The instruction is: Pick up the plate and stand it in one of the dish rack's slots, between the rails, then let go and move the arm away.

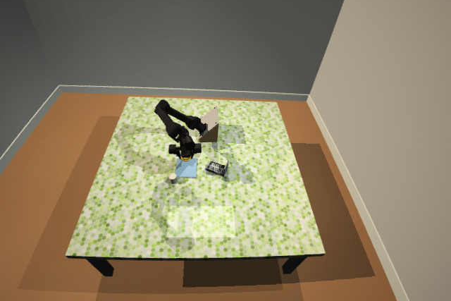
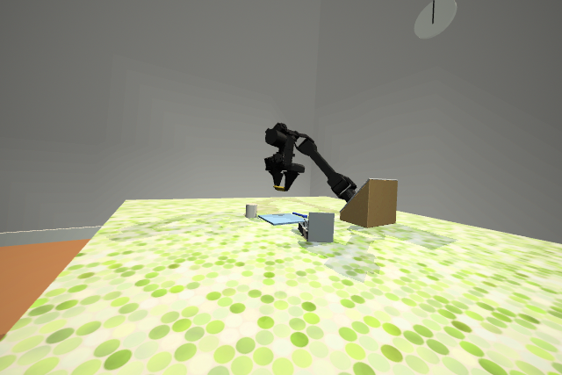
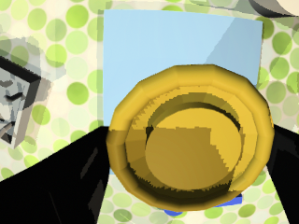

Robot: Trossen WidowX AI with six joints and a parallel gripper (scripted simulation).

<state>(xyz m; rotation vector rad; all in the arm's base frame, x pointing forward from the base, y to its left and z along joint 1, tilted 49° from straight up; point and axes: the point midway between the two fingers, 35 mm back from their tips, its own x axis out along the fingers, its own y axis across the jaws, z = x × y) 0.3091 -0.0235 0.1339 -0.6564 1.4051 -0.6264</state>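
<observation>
Now: the dish rack 19 cm to the left of my gripper tip and 9 cm below it. Round my gripper tip: yellow plate (1 cm above); then light blue mat (2 cm behind, 11 cm below); then cup (8 cm ahead, 8 cm to the right, 9 cm below).
</observation>
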